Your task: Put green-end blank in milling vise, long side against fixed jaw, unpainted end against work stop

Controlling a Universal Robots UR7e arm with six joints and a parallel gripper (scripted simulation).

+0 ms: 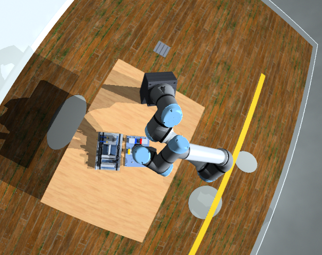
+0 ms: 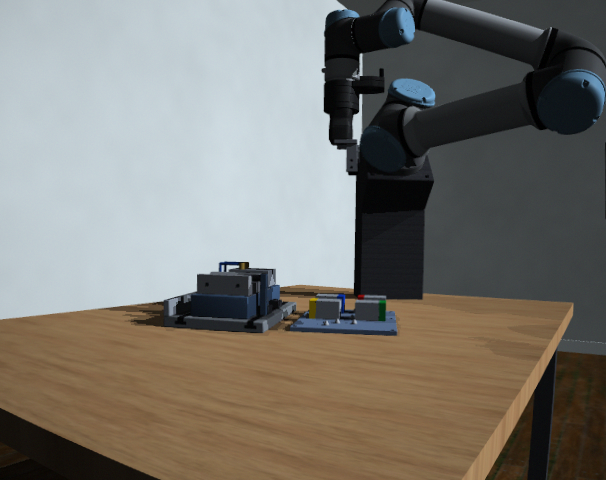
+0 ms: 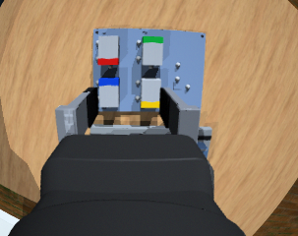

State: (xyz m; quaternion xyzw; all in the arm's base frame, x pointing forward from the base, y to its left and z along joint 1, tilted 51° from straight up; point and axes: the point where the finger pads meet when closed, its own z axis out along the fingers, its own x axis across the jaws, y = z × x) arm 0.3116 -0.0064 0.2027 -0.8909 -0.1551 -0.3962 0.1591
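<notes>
Right now the green-ended blank is 10 mm ahead of my hand, 60 mm to the left of it and 290 mm below it. The rest, counted from my hand: red-ended blank (60 mm behind, 10 mm to the left, 290 mm below); then yellow-ended blank (60 mm ahead, 20 mm to the right, 290 mm below); then blue-ended blank (10 mm behind, 60 mm to the right, 290 mm below).
</notes>
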